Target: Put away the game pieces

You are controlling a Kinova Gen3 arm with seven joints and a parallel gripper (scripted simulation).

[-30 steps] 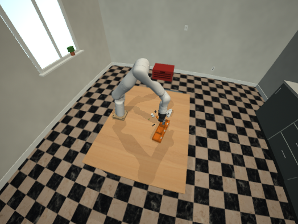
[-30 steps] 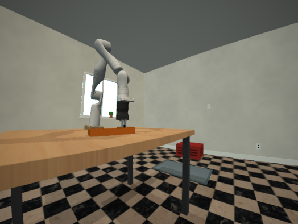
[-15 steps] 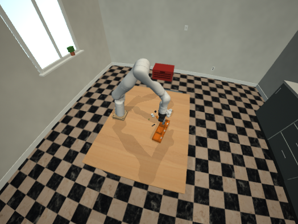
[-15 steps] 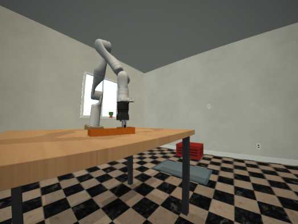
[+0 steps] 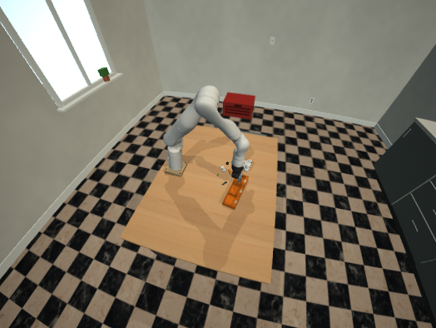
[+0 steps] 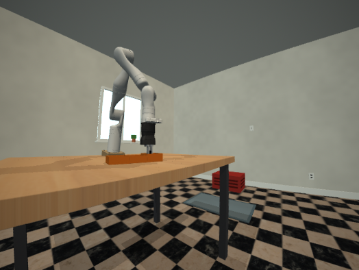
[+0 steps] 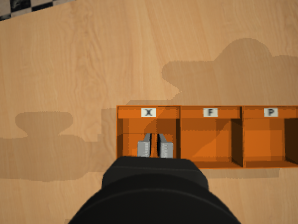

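Now: the black die 13 cm behind my hand, 14 cm to the left of it and 3 cm below it. Also, from my hand: orange battery: 9 cm behind, 6 cm to the left, 3 cm below; black screw: 9 cm behind, 4 cm to the right, 3 cm below; orange bin row: 8 cm to the right, 2 cm below.
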